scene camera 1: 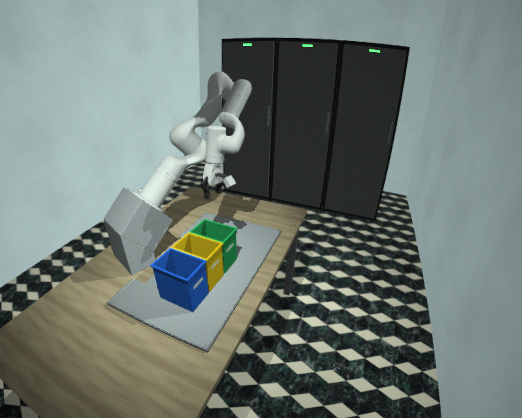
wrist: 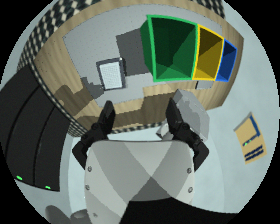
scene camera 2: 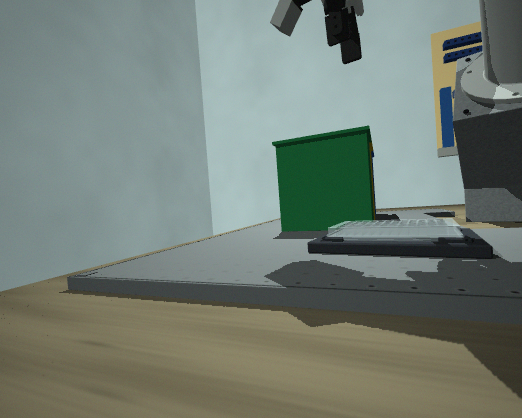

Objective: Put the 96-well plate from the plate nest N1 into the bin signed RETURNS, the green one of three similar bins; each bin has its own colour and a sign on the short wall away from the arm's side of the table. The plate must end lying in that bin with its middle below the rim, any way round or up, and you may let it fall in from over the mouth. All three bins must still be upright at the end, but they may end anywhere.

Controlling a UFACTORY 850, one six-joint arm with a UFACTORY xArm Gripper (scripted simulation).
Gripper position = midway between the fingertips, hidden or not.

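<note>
Gripper (scene camera 2: 346, 52), (wrist: 140, 106). Green bin (scene camera 2: 325, 179), (scene camera 1: 219, 232), (wrist: 176, 39). Yellow bin (scene camera 1: 195, 245), (wrist: 207, 63). Blue bin (scene camera 1: 185, 267). Clear 96-well plate (scene camera 2: 408, 229). Dark plate nest (scene camera 2: 479, 249).
</note>
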